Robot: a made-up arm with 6 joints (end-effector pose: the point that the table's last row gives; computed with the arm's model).
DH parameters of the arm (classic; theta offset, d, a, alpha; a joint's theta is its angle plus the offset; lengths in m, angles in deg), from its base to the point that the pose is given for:
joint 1: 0 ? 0.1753 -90
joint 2: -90 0 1.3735 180
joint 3: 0 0 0.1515 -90
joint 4: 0 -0.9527 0 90
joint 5: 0 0 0 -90
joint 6: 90 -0.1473 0 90
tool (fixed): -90 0 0 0
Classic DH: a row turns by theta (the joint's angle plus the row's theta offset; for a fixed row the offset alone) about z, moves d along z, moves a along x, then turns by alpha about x.
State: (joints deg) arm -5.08 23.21 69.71 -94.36 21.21 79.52
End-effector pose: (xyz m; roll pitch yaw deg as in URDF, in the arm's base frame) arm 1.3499 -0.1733 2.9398 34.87 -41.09 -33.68
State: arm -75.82 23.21 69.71 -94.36 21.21 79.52
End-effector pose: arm 0.2816 -1.3315 2.9398 34.87 -41.09 -104.42
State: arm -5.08 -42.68 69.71 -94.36 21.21 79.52
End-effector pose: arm -1.3069 0.0628 2.7467 151.48 -60.75 -137.50
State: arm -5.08 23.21 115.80 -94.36 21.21 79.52
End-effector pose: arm 0.5133 -0.0990 3.1299 107.65 -68.84 -97.41
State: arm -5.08 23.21 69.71 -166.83 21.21 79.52
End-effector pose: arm 1.3881 -0.1356 2.9069 90.46 -25.71 -10.33
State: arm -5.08 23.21 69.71 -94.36 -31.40 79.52
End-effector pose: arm 1.3463 -0.0429 2.9382 -15.42 -40.27 37.83
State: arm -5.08 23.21 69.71 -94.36 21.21 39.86
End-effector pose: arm 1.3499 -0.1733 2.9398 74.53 -41.09 -33.68
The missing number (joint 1, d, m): 0.7853
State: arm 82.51 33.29 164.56 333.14 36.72 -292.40
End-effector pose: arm 0.0460 0.0444 2.5865 130.33 -14.51 -81.29
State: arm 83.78 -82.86 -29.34 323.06 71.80 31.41
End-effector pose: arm -0.0037 -0.8099 1.9156 118.45 -44.63 -42.87
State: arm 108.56 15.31 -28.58 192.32 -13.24 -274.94
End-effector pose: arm -0.4702 1.3778 1.4831 84.62 30.90 111.82
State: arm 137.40 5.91 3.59 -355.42 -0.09 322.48
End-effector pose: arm -1.0467 0.9625 2.2581 32.94 2.41 137.39
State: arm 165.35 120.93 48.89 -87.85 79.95 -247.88
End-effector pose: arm -1.7091 0.5966 -0.8030 -93.95 8.89 80.52
